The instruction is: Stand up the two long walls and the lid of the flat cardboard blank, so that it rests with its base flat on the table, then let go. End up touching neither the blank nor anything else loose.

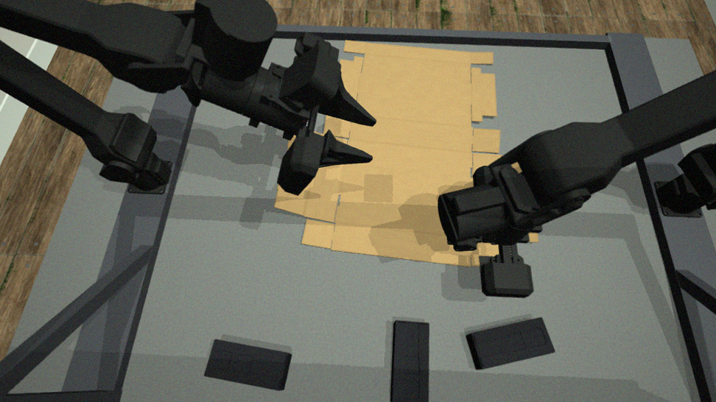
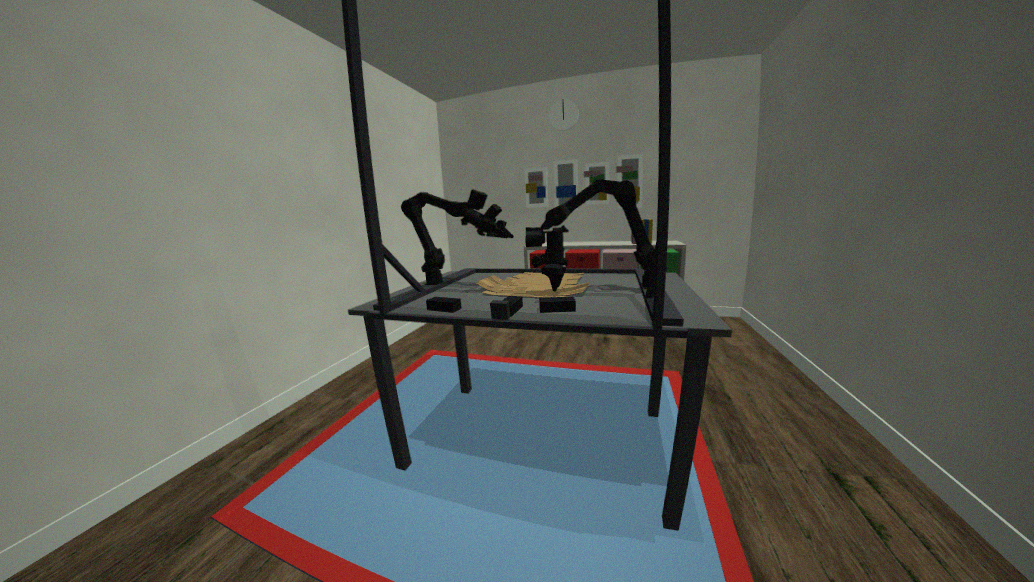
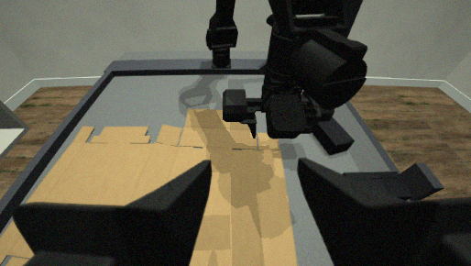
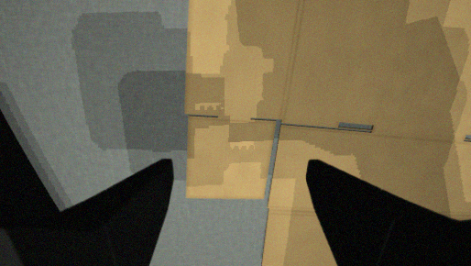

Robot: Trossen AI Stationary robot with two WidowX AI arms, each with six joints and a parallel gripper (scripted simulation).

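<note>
My left hand is 230 mm above the corner flap, 50 mm to the right of it and 50 mm past it. Round my left hand: dark frame rail 400 mm ahead, 220 mm below, 100 mm to the right.
</note>
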